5 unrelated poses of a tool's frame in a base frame.
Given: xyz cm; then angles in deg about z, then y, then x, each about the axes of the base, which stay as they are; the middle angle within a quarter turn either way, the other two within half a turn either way.
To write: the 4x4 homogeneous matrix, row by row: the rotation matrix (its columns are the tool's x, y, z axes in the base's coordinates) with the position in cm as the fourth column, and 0 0 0 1 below. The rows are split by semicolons. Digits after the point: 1 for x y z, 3 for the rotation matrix.
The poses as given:
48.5 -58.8 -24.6 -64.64 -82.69 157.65
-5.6 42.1 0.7 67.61 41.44 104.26
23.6 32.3 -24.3 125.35 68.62 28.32
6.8 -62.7 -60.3 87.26 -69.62 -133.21
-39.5 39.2 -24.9 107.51 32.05 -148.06
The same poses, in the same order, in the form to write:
0.054 0.115 -0.992 48.5; 0.674 -0.737 -0.048 -58.8; -0.737 -0.666 -0.118 -24.6; 0 0 0 1
0.286 -0.693 0.662 -5.6; 0.017 -0.687 -0.727 42.1; 0.958 0.218 -0.185 0.7; 0 0 0 1
-0.211 -0.297 0.931 23.6; 0.462 -0.870 -0.173 32.3; 0.861 0.394 0.321 -24.3; 0 0 0 1
0.017 -0.348 -0.937 6.8; -0.651 -0.715 0.254 -62.7; -0.759 0.606 -0.238 -60.3; 0 0 0 1
-0.255 -0.808 0.531 -39.5; -0.725 0.523 0.448 39.2; -0.640 -0.270 -0.719 -24.9; 0 0 0 1

